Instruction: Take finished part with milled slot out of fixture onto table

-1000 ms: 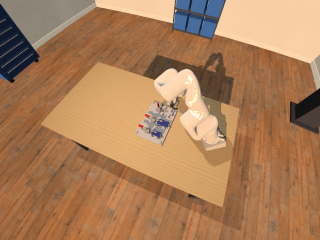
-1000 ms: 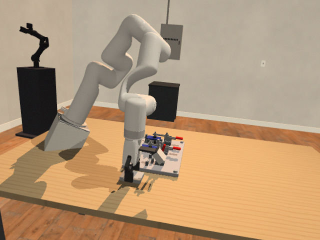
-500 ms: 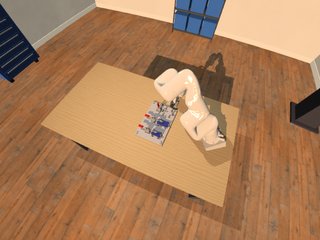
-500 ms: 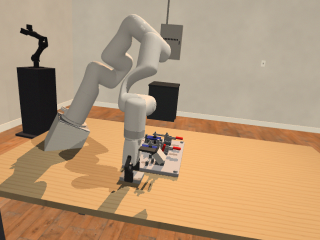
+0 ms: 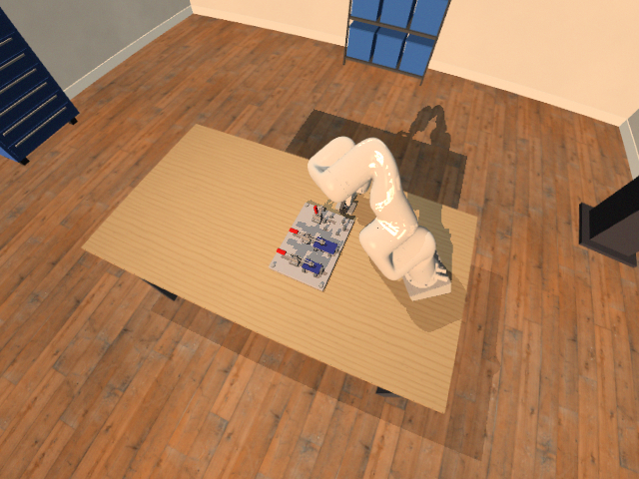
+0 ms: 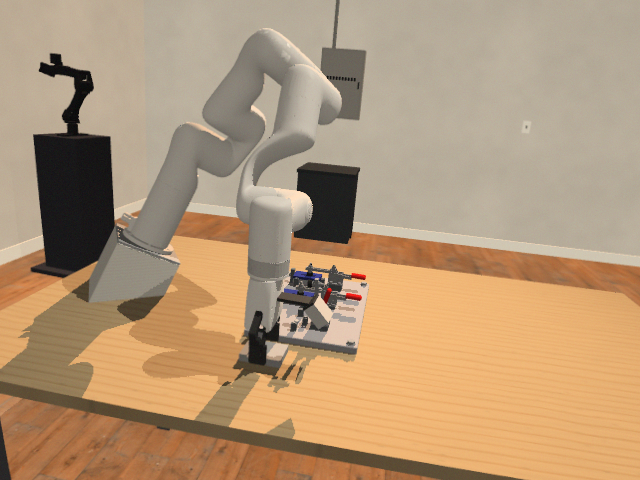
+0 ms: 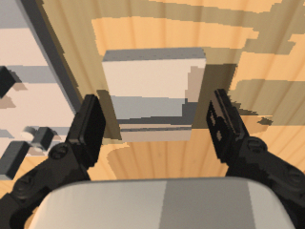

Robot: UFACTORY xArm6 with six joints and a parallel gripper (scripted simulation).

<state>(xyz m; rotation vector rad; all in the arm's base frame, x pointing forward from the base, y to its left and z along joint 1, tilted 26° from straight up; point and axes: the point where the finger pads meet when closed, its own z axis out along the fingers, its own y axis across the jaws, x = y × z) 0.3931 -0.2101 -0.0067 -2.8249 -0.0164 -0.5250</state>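
My gripper is now 1 cm past the grey finished part and 1 cm above it. Also, from my hand: grey fixture plate: 4 cm ahead, 24 cm to the left, 1 cm below; blue blank: 1 cm behind, 23 cm to the left.
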